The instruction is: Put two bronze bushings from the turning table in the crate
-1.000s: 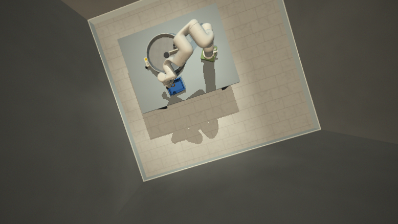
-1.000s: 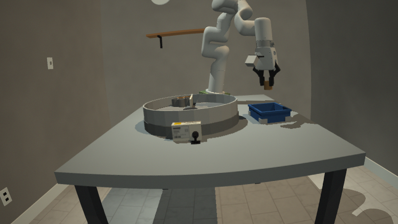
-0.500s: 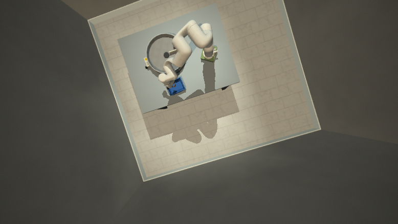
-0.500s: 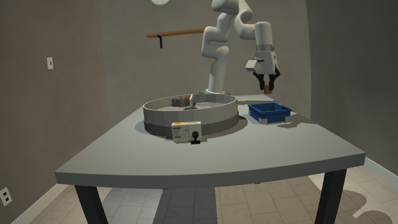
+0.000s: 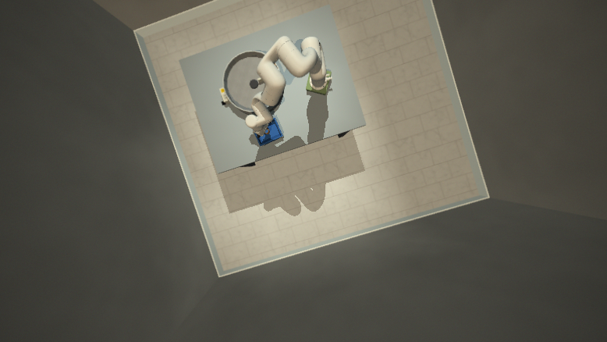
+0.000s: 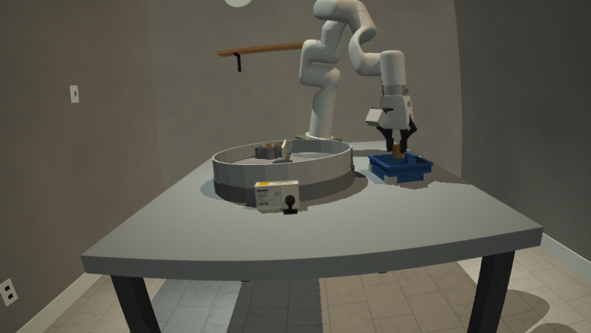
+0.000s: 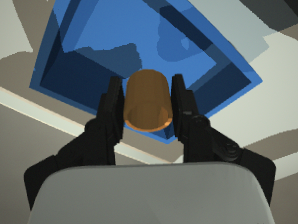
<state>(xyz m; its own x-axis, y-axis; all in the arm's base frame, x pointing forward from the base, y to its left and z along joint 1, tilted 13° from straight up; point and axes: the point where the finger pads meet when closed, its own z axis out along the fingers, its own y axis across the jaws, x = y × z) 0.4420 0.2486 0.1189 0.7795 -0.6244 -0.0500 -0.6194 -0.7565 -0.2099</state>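
The blue crate is 70 mm below my hand, 10 mm to the left of it and 10 mm behind it.
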